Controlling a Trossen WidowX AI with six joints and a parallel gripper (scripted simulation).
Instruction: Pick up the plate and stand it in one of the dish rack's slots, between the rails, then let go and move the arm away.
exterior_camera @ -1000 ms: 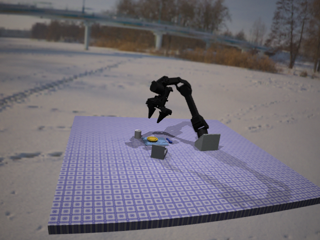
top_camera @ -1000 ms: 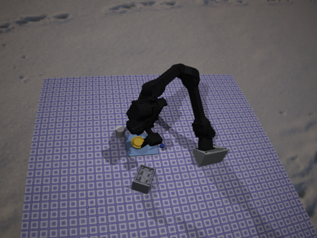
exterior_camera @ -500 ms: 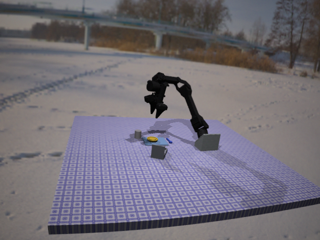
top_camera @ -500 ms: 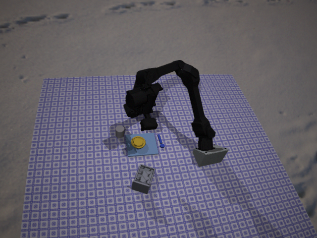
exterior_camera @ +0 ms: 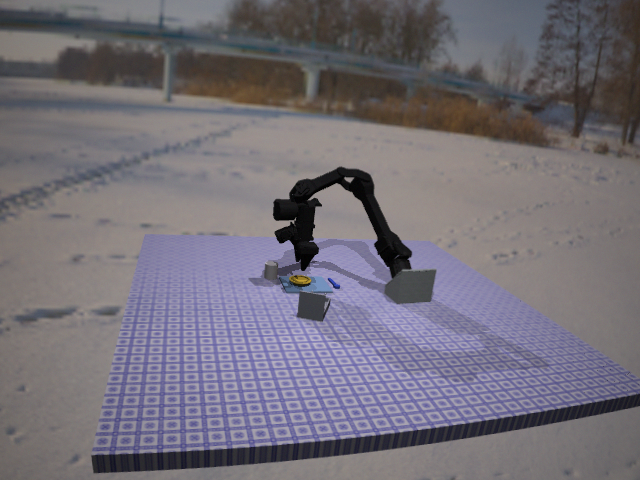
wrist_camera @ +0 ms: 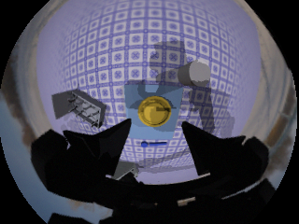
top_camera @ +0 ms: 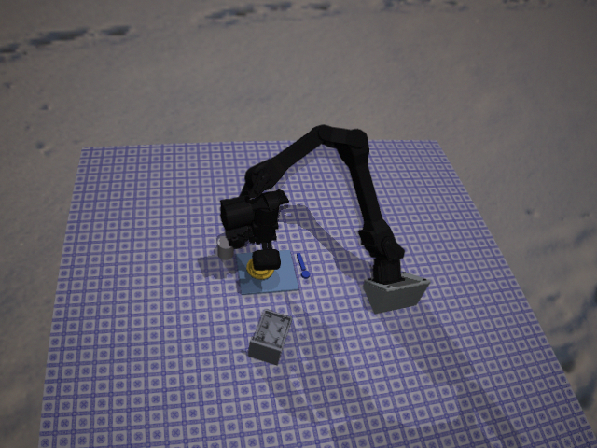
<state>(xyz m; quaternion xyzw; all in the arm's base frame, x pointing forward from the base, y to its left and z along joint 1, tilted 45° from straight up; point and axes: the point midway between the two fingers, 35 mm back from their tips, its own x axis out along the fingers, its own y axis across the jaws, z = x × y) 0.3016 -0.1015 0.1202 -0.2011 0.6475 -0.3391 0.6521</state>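
Now: gripper tip 5 cm above the yellow plate. The rest, counted from my gripper tip: grey dish rack (20 cm to the left, 4 cm below, 3 cm ahead); then blue spoon (12 cm behind, 6 cm below, 2 cm to the left); then light blue mat (6 cm below, 2 cm behind, 1 cm to the left).
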